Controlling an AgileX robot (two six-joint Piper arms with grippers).
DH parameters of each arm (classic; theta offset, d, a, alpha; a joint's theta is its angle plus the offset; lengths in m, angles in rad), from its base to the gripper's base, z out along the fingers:
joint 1: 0 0.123 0 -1.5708
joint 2: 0.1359 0 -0.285 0
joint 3: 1.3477 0 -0.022 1.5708
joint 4: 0 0.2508 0 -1.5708
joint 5: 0 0 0.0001 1.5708
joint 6: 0 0.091 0 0
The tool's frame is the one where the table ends.
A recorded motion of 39 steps. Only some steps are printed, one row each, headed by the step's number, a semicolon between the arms.
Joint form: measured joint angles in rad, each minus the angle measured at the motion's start. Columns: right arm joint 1, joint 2, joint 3, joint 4, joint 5, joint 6; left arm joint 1, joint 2, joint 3, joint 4, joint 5, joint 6.
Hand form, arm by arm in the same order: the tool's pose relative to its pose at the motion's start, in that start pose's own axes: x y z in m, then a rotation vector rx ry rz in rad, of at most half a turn. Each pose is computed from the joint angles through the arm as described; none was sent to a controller.
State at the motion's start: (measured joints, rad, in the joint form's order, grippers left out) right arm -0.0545 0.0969 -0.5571 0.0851 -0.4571 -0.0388; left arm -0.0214 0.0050 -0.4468 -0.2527 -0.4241 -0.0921
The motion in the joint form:
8: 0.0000 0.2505 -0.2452 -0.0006 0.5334 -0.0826; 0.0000 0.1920 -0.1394 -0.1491 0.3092 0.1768
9: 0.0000 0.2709 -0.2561 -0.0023 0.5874 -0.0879; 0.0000 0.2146 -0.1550 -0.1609 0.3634 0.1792
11: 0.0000 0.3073 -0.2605 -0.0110 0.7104 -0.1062; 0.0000 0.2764 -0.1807 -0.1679 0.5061 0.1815
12: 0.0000 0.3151 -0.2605 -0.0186 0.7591 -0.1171; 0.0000 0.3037 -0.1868 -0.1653 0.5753 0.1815
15: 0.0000 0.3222 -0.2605 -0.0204 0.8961 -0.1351; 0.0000 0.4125 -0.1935 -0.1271 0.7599 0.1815
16: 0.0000 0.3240 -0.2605 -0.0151 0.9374 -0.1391; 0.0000 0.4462 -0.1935 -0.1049 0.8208 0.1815
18: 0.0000 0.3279 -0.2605 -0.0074 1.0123 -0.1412; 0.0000 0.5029 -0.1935 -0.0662 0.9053 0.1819
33: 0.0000 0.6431 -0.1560 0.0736 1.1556 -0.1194; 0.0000 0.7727 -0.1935 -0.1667 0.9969 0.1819
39: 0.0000 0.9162 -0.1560 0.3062 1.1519 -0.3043; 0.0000 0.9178 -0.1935 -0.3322 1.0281 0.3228
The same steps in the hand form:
8: 0.0332 0.0049 0.0562 -0.0428 0.5371 -0.0813; 0.0252 -0.0015 0.0397 -0.0576 0.3580 0.0349
9: 0.0398 0.0051 0.0580 -0.0489 0.6004 -0.0877; 0.0304 -0.0021 0.0431 -0.0590 0.4184 0.0240
11: 0.0577 0.0051 0.0563 -0.0669 0.7545 -0.1127; 0.0487 -0.0022 0.0488 -0.0614 0.5945 0.0138
12: 0.0631 0.0049 0.0541 -0.0764 0.8105 -0.1300; 0.0585 -0.0016 0.0493 -0.0626 0.6836 0.0129
15: 0.0730 0.0049 0.0452 -0.0972 0.9536 -0.1458; 0.0940 0.0044 0.0489 -0.0777 0.9661 0.0389
16: 0.0756 0.0051 0.0423 -0.1030 0.9963 -0.1430; 0.1048 0.0070 0.0467 -0.0823 1.0602 0.0560
18: 0.0801 0.0055 0.0368 -0.1119 1.0746 -0.1347; 0.1212 0.0120 0.0430 -0.0918 1.2013 0.0872
33: 0.1876 0.0061 0.0131 -0.1057 1.6351 -0.0040; 0.1853 0.0264 0.0411 -0.1966 1.5354 -0.0481
39: 0.2528 0.0164 0.0049 -0.1942 1.8647 0.1452; 0.2185 0.0290 0.0370 -0.1772 1.6786 -0.1385

